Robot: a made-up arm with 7 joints. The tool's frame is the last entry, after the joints. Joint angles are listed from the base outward. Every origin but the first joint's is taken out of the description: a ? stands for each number. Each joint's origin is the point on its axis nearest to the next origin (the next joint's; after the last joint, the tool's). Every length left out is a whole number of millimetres.
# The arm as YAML. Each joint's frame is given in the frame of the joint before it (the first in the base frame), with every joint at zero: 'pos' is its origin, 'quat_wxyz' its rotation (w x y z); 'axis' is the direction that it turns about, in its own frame. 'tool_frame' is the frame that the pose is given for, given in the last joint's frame.
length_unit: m
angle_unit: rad
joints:
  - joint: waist
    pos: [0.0, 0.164, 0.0]
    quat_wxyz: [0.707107, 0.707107, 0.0, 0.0]
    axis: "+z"
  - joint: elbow
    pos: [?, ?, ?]
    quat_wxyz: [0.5, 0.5, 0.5, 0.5]
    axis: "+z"
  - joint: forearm
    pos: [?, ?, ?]
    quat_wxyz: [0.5, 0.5, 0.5, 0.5]
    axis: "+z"
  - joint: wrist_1
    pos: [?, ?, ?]
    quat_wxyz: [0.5, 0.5, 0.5, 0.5]
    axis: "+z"
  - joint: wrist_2
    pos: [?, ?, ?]
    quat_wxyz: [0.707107, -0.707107, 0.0, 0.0]
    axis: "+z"
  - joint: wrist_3
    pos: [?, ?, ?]
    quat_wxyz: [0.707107, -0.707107, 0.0, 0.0]
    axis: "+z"
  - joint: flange
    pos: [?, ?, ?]
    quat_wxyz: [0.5, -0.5, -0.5, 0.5]
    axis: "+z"
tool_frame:
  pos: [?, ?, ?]
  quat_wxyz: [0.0, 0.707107, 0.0, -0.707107]
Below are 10 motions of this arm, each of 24 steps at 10 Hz.
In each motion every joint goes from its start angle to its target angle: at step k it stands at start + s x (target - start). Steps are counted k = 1, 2, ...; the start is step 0. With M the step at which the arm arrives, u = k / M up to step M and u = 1 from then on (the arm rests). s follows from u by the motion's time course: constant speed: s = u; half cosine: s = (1 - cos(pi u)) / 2; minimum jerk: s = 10 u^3 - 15 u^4 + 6 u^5.
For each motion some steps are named. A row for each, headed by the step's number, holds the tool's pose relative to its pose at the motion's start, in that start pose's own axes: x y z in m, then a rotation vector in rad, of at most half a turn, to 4 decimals.
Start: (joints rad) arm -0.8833 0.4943 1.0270 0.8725 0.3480 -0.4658 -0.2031
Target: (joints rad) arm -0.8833 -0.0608 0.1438 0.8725 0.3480 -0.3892 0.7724
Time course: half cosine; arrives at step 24
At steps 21, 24:
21: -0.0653 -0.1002 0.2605 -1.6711 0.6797 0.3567
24: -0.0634 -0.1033 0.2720 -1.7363 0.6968 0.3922

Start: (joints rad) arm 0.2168 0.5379 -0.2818 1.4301 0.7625 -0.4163 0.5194
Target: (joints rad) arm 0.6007 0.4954 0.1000 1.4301 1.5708 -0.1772 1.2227
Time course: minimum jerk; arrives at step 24
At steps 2, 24:
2: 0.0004 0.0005 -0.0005 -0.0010 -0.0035 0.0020
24: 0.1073 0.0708 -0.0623 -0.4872 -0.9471 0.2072

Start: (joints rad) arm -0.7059 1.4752 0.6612 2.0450 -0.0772 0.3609 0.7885
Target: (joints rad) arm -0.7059 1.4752 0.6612 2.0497 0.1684 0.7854 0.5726
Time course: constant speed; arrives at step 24
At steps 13, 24:
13: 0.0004 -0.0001 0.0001 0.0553 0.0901 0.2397
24: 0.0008 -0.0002 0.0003 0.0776 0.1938 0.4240

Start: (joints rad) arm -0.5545 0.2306 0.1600 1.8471 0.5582 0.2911 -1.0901
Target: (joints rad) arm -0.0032 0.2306 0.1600 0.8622 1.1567 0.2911 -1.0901
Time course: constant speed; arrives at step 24
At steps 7, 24:
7: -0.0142 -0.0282 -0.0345 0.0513 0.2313 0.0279
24: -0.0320 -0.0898 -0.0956 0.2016 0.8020 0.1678

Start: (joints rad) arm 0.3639 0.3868 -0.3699 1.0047 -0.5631 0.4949 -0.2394
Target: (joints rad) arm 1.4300 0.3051 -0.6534 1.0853 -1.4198 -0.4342 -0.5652
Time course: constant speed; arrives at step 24
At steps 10, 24:
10: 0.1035 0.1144 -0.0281 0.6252 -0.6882 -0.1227
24: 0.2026 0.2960 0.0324 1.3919 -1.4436 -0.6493

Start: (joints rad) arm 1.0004 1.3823 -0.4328 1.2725 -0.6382 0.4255 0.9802
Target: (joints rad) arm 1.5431 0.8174 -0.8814 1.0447 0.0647 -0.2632 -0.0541
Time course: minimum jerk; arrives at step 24
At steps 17, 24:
17: 0.1426 0.0265 -0.0073 0.6804 -1.1579 0.3486
24: 0.1696 0.0386 0.0053 0.8048 -1.3460 0.4961

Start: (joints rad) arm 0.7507 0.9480 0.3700 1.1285 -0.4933 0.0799 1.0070
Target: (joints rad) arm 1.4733 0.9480 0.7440 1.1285 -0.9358 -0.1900 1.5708
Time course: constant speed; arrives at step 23
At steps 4, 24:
4: 0.0081 0.0242 0.0153 0.0543 -0.0426 -0.0157
24: 0.0105 0.0947 0.1111 0.2515 -0.1534 0.0110

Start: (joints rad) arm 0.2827 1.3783 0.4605 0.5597 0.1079 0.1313 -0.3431
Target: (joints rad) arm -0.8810 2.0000 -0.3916 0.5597 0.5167 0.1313 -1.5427
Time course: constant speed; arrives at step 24
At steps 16, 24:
16: 0.0435 -0.0033 -0.0052 0.4914 -0.7606 -0.8381
24: 0.0639 -0.0366 0.0058 0.5876 -1.3781 -0.9966

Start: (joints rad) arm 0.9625 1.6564 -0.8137 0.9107 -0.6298 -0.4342 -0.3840
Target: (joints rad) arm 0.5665 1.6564 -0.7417 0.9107 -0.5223 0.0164 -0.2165
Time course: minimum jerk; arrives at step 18
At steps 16, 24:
16: 0.0226 -0.0297 0.0006 -0.3693 0.2624 -0.1520
24: 0.0228 -0.0300 0.0006 -0.3735 0.2655 -0.1540

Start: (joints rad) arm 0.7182 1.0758 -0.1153 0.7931 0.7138 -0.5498 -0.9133
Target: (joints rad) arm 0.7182 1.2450 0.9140 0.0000 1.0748 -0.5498 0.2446
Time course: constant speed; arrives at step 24
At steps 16, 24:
16: 0.0004 0.1097 -0.0672 0.2052 0.1440 0.2625
24: -0.0102 0.1467 -0.0593 0.2760 0.1545 0.5250

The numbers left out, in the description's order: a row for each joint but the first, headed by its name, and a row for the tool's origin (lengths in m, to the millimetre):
elbow: 0.0 0.0 0.0
forearm: -0.243 0.0 0.0
wrist_1: 0.0 0.0 0.0
wrist_2: 0.0 -0.177 0.0
wrist_3: 0.0 0.0 0.0
flange: 0.0 0.0 0.0
tool: 0.0 0.0 0.0

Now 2 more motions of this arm.
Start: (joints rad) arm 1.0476 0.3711 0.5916 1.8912 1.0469 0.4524 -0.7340
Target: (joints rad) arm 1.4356 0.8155 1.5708 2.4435 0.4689 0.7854 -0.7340
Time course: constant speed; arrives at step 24
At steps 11, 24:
11: 0.1115 0.0034 0.0440 0.1536 -0.7282 -0.0049
24: 0.1518 0.0233 0.1380 0.6311 -1.4791 0.2393

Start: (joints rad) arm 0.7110 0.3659 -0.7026 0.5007 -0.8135 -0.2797 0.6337
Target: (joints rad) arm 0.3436 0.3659 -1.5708 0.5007 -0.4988 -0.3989 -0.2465
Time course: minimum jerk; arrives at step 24
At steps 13, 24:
13: 0.0338 -0.1090 -0.0424 0.0571 -0.1947 -0.2005
24: 0.0539 -0.1995 -0.0466 0.0780 -0.4015 -0.2415

